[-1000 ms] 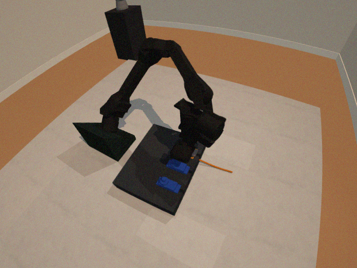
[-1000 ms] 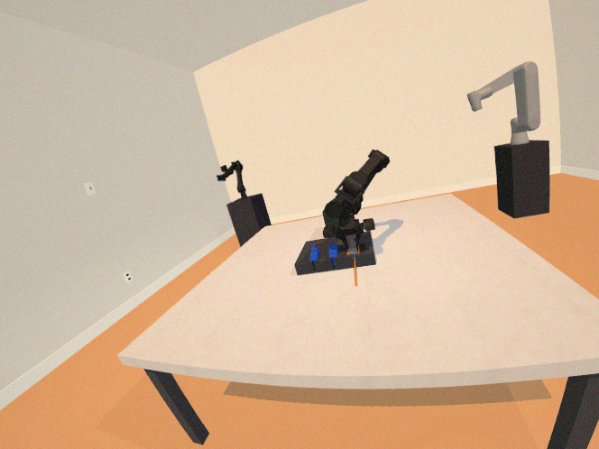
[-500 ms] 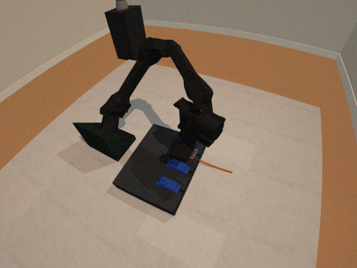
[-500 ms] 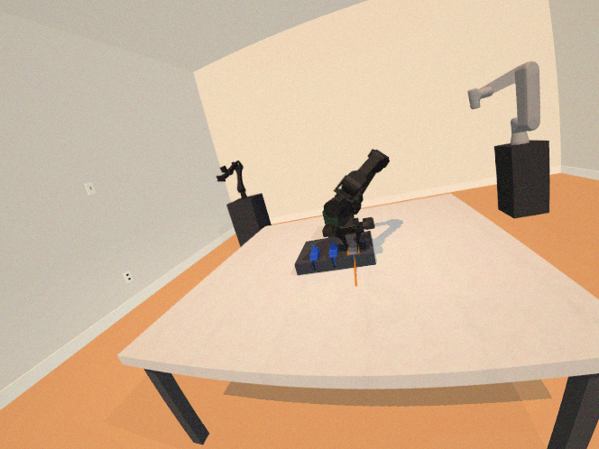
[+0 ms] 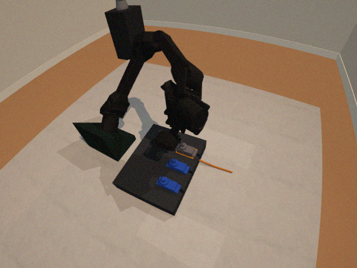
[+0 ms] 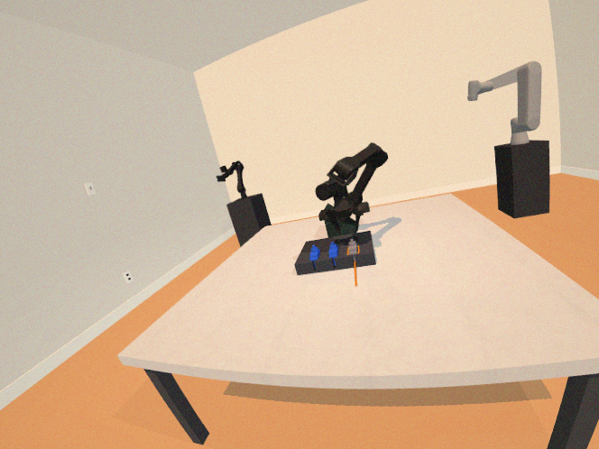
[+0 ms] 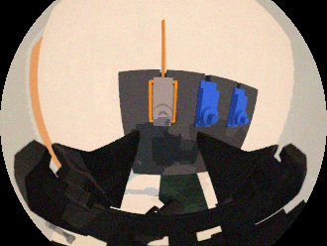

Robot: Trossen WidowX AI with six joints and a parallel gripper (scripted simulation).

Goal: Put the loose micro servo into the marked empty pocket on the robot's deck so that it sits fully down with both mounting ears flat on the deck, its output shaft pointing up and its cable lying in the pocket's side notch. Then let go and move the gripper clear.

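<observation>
Now: gripper tip 8 cm past the dark deck, 7 cm to the left of it and 9 cm above it.
</observation>
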